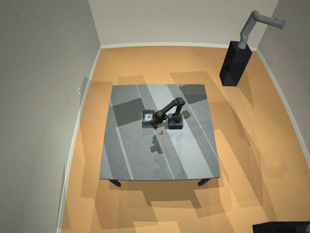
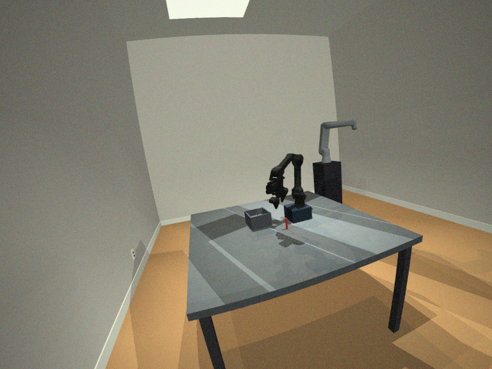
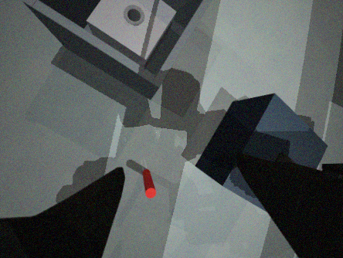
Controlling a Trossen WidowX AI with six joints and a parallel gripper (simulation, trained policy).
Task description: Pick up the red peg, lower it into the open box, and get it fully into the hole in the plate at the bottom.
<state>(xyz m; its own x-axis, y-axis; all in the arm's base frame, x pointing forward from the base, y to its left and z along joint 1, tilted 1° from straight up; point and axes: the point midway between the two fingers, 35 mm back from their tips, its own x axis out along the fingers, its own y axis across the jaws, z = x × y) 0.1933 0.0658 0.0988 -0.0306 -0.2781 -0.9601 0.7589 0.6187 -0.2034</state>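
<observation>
Now: gripper tip 20 mm past the red peg, 60 mm to the right of it and 120 mm above it. Also, from my gripper tip: plate 130 mm ahead, 130 mm to the right, 120 mm below; then grey box 130 mm ahead, 130 mm to the right, 130 mm below.
</observation>
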